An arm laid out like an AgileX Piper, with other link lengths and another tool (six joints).
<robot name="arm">
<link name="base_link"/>
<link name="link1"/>
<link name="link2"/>
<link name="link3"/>
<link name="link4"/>
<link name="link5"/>
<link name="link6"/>
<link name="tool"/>
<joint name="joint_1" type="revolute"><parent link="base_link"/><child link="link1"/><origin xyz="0 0 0.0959" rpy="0 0 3.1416"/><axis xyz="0 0 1"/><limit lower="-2.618" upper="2.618"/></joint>
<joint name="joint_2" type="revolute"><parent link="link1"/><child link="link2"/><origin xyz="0 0 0" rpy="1.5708 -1.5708 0"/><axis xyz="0 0 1"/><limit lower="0" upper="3.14"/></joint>
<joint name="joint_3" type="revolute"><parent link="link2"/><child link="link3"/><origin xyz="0.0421 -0.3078 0" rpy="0 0 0"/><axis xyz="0 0 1"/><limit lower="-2.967" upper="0"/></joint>
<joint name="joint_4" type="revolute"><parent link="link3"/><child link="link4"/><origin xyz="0.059 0.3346 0" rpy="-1.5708 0 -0.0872"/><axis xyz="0 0 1"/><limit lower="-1.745" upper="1.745"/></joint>
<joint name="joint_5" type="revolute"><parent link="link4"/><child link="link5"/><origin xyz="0 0 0" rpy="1.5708 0 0"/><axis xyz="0 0 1"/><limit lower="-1.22" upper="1.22"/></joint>
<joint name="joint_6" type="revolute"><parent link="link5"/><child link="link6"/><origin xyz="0 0.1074 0" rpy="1.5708 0 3.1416"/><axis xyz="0 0 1"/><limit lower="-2.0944" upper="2.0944"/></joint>
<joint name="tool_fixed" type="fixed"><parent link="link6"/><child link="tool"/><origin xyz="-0.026 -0.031 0.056" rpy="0 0.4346 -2.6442"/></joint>
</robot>
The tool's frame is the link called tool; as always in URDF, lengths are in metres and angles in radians.
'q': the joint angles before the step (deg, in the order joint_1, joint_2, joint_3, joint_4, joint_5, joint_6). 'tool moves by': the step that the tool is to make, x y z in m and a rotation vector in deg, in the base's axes. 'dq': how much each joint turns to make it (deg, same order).
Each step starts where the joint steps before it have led.
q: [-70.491 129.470 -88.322 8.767 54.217 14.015]
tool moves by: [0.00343 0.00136 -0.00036 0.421 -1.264 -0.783]
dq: [0.000 0.001 0.000 1.650 0.000 -0.192]
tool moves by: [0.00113 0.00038 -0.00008 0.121 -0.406 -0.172]
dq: [0.000 -0.002 0.001 0.524 0.000 -0.139]
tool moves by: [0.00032 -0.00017 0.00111 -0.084 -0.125 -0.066]
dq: [0.000 -0.121 -0.001 0.111 0.001 0.001]
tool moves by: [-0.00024 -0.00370 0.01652 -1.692 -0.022 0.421]
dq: [0.000 -1.761 0.000 -0.687 0.162 -0.001]
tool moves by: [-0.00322 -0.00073 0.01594 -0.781 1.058 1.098]
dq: [-0.001 -1.716 0.000 -1.655 1.352 -0.001]
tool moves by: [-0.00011 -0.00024 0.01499 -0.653 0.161 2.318]
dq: [0.001 -1.631 -0.002 -0.471 1.322 -1.920]
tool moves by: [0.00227 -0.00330 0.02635 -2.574 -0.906 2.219]
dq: [0.000 -2.807 0.000 0.123 0.355 -2.256]
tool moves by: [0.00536 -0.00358 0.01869 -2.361 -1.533 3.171]
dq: [0.000 -1.853 -0.134 1.195 -0.256 -3.804]
